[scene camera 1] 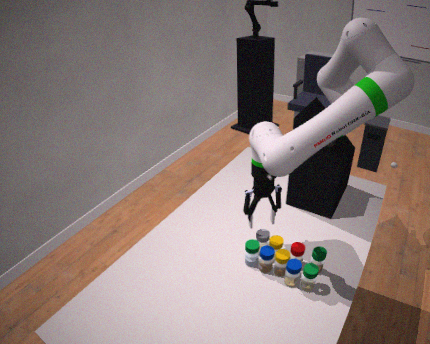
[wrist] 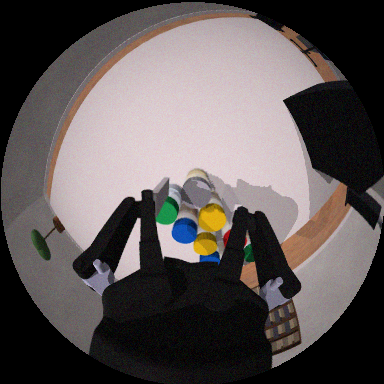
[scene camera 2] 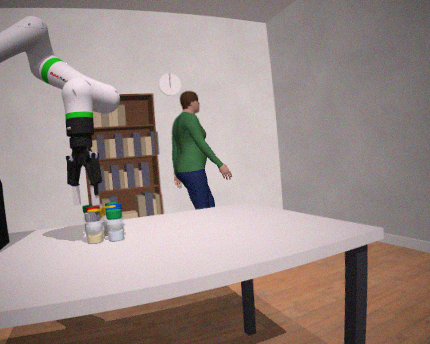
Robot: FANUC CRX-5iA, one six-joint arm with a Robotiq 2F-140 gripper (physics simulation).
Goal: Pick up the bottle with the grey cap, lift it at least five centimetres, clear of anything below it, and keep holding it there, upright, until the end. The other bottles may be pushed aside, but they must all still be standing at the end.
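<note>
The bottle with the grey cap stands upright on the white table at one end of the cluster. A green-capped bottle, a blue-capped bottle and a yellow-capped bottle stand close around it. My gripper points down, open and empty, with its fingertips above the caps. In the wrist view the grey cap shows between the two finger pads. The pads look higher than the cap in both scene views.
More bottles stand upright in the cluster: a second yellow cap, a red cap, a second blue cap and two more green caps. The black robot pedestal stands behind them.
</note>
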